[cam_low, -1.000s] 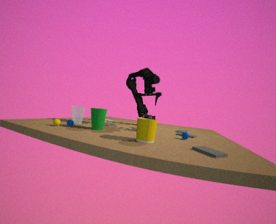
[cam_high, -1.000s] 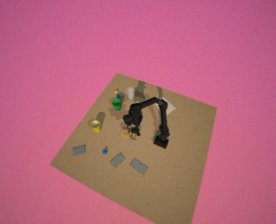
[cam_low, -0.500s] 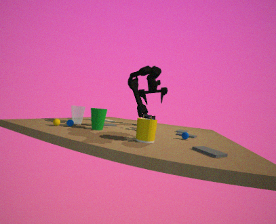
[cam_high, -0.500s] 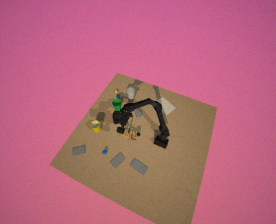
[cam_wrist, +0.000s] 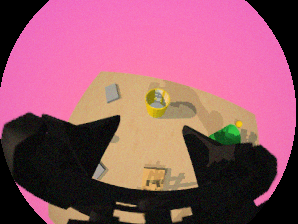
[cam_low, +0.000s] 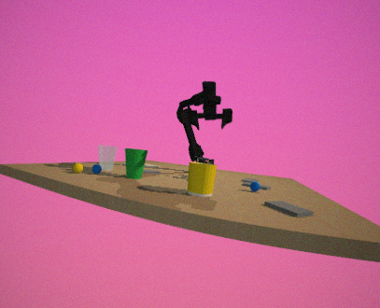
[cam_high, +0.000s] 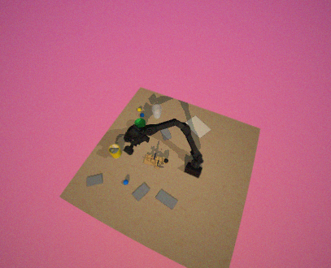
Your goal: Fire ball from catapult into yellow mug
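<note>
Right now my gripper tip is 290 mm past the small black ball, 170 mm above it and 70 mm to the left of it. From my gripper tip the other things lie so: yellow mug 200 mm below, 130 mm ahead, 10 mm to the left; green cup 290 mm to the right, 200 mm below, 40 mm ahead; wooden catapult 220 mm behind, 180 mm below, 40 mm to the right.
</note>
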